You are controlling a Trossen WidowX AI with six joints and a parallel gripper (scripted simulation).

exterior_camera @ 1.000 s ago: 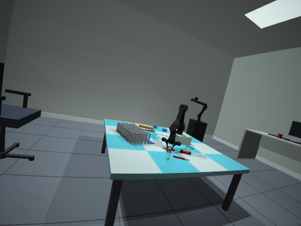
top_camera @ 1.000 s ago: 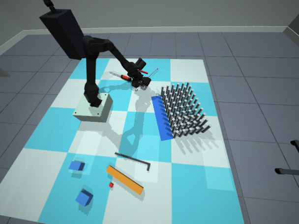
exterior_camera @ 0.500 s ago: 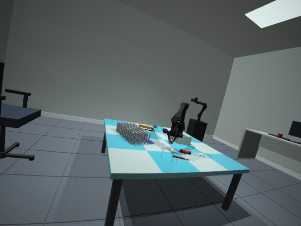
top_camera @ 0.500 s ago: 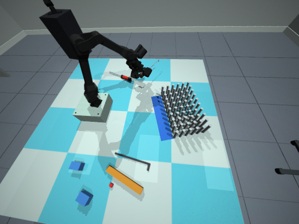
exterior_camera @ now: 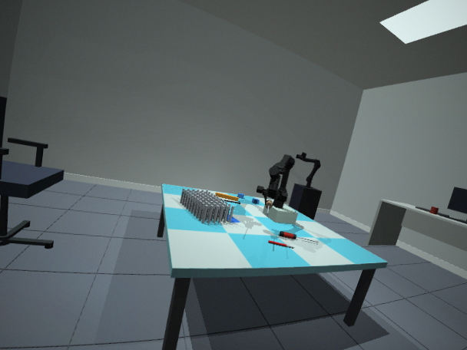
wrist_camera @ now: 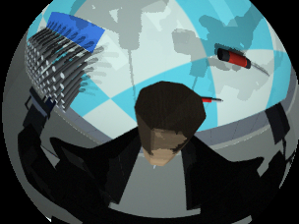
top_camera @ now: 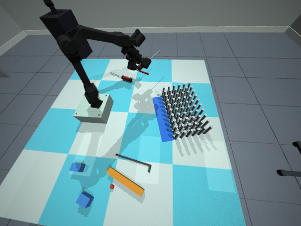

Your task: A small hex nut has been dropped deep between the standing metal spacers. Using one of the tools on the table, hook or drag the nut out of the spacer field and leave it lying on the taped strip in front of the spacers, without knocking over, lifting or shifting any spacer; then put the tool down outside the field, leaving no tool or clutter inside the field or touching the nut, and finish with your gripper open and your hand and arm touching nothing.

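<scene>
My gripper tip is 220 mm short of the blue taped strip, 280 mm to the left of it and 180 mm above it. Round my gripper tip: wooden-handled tool (40 mm ahead, 90 mm to the left); orange flat bar (120 mm ahead, 720 mm to the right, 160 mm below); small red screwdriver (100 mm behind, 140 mm to the left, 170 mm below).
</scene>
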